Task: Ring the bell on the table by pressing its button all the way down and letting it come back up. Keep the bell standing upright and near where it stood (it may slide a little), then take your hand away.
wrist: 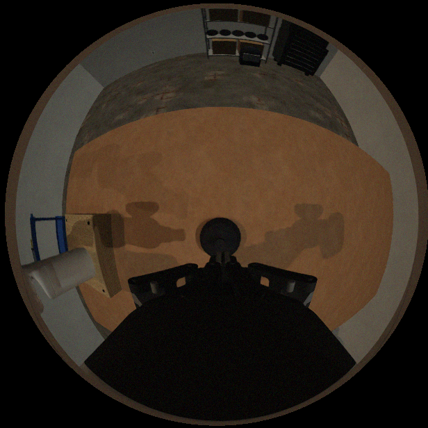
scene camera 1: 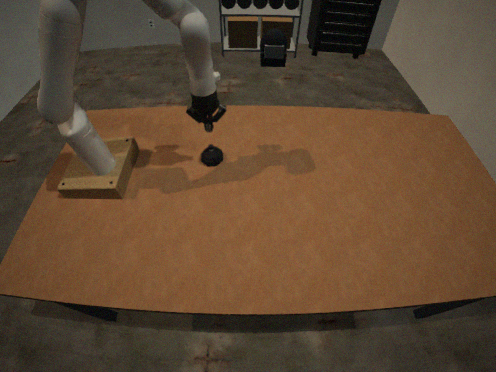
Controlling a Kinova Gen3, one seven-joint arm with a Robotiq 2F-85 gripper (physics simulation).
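Pixels of known places: gripper, between the fingertips: [scene camera 1: 209,130]; arm's base, origin of its link: [scene camera 1: 103,165].
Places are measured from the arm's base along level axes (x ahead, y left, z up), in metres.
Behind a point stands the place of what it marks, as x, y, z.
A small black domed bell [scene camera 1: 212,156] @[0.361, 0.141, -0.030] [wrist: 220,233] stands upright on the orange-brown table [scene camera 1: 300,240] @[0.703, -0.101, -0.068] [wrist: 225,150]. Its button shows as a small knob on top of the dome. My gripper [scene camera 1: 209,129] @[0.355, 0.163, 0.072] [wrist: 222,259] is shut, with nothing between its fingers. It points down and hangs above the bell, with a visible gap between fingertips and bell in the scene view. In the wrist view the fingertips reach over the lower edge of the bell.
The arm's wooden base block [scene camera 1: 90,186] @[-0.002, -0.090, -0.005] [wrist: 102,270] sits on the table to the left of the bell. Arm shadows fall across the table on both sides of the bell. A shelf rack and a black cabinet [scene camera 1: 345,25] [wrist: 302,47] stand on the floor beyond the table.
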